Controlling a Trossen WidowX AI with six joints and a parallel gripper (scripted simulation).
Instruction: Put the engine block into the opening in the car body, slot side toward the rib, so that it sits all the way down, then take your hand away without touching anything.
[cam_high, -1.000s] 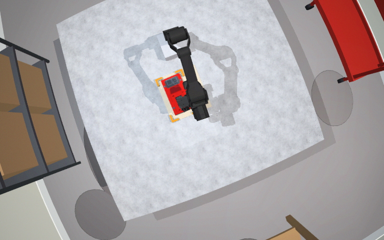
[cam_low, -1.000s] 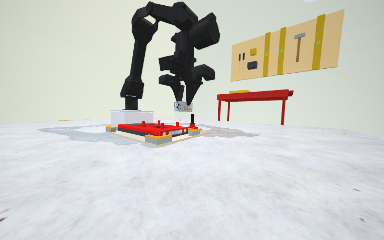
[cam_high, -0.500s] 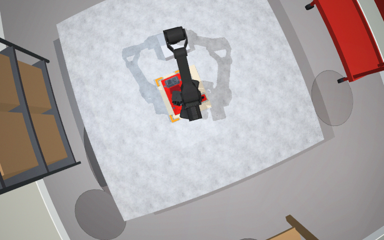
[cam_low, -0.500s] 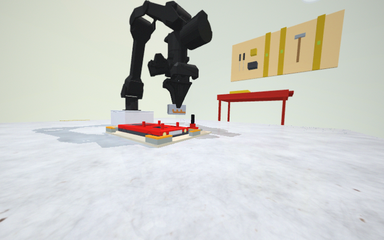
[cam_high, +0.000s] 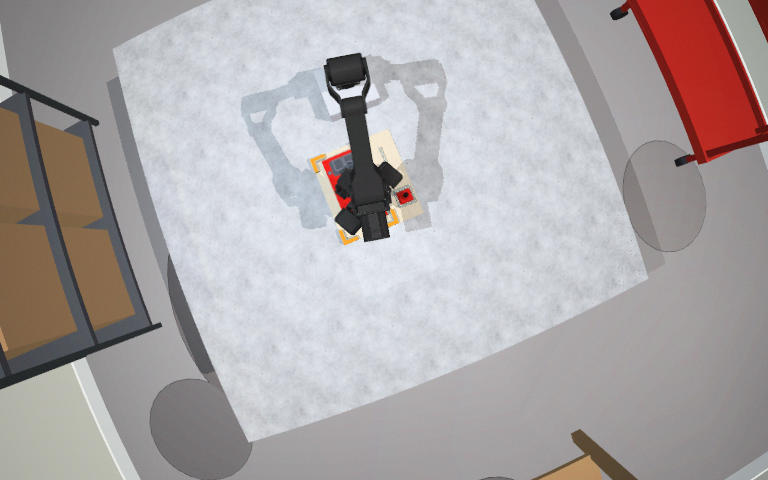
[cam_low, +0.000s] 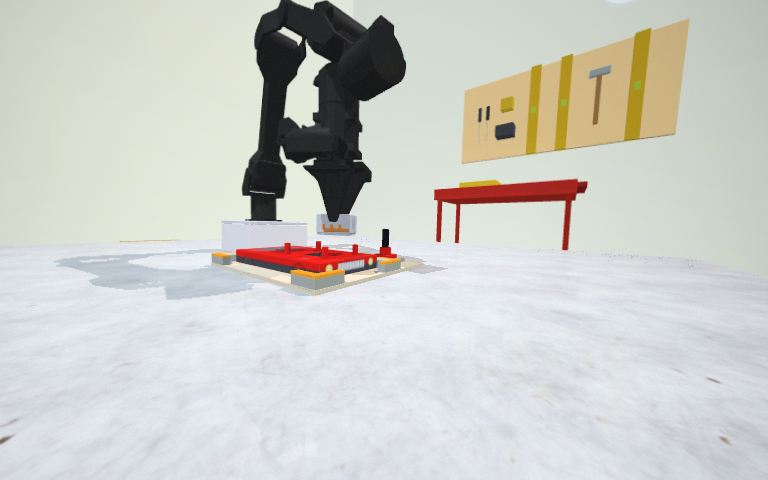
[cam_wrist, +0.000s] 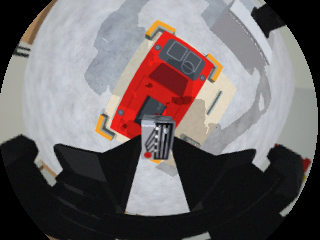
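The beige base plate is 40 mm behind my gripper tip and 60 mm below it. Round my gripper tip: grey engine block 10 mm below.
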